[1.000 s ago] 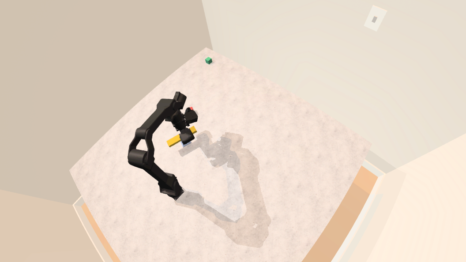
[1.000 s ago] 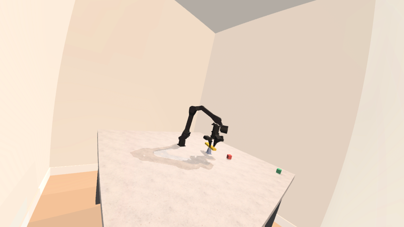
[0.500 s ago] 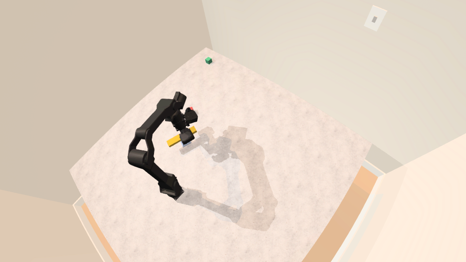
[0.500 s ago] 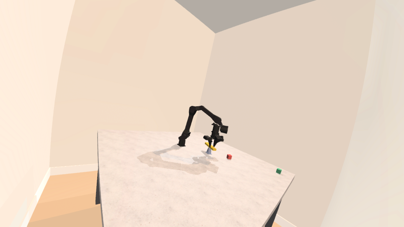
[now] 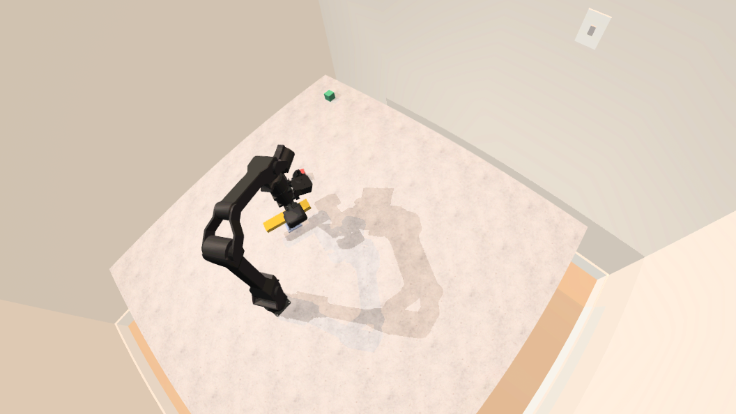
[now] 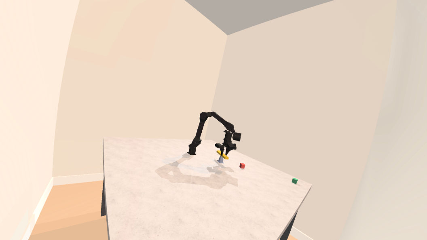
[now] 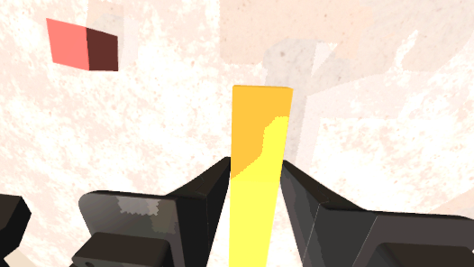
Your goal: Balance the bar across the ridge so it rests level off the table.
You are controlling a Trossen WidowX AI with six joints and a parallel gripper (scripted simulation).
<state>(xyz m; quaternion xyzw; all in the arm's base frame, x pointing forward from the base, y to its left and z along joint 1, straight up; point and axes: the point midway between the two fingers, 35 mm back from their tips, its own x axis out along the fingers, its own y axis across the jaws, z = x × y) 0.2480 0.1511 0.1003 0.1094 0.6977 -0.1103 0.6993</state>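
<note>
My gripper tip is now 30 mm past the yellow bar and 10 mm to the right of it. From my gripper tip the other things lie so: red cube: 120 mm to the left, 120 mm ahead, 50 mm below; green cube: 490 mm ahead, 350 mm to the left, 50 mm below.
</note>
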